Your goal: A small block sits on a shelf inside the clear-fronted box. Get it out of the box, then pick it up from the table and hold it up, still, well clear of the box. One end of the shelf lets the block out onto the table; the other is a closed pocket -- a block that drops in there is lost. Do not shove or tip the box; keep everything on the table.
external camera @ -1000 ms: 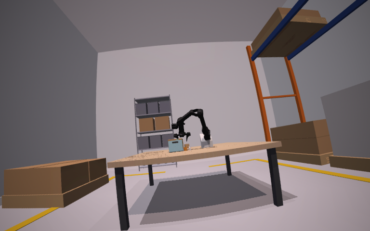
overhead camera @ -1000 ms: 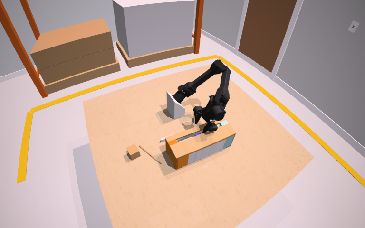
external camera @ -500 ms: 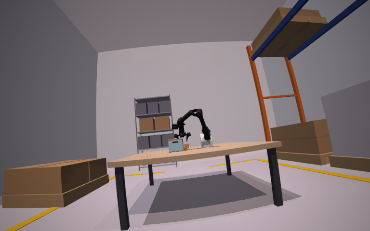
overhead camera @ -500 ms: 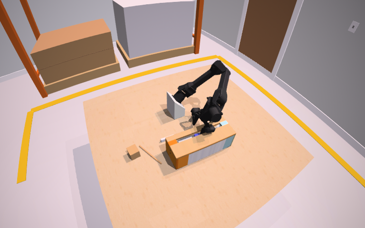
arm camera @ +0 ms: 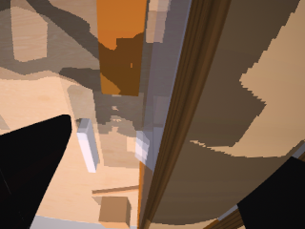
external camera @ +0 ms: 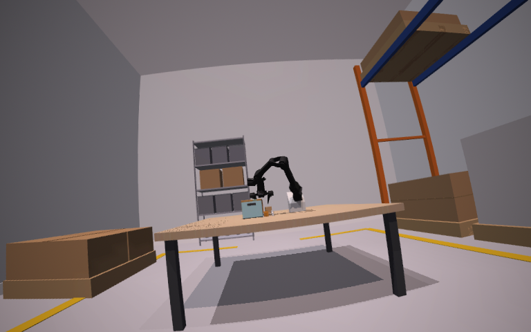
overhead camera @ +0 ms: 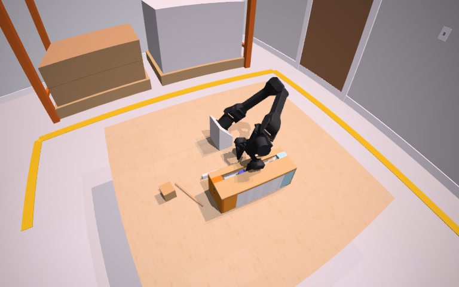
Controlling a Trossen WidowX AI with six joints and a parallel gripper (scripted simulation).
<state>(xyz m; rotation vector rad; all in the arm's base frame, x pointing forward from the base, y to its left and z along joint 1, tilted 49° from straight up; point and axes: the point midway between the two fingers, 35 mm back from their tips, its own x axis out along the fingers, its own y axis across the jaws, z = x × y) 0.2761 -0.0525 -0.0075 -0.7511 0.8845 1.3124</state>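
The blue block is 5 cm ahead of my gripper tip and 3 cm to the right of it. Round my gripper tip: clear-fronted box 4 cm ahead, 1 cm to the left, 2 cm below; then wooden cube 8 cm behind, 35 cm to the right, 6 cm below; then thin wooden stick 3 cm behind, 27 cm to the right, 8 cm below.
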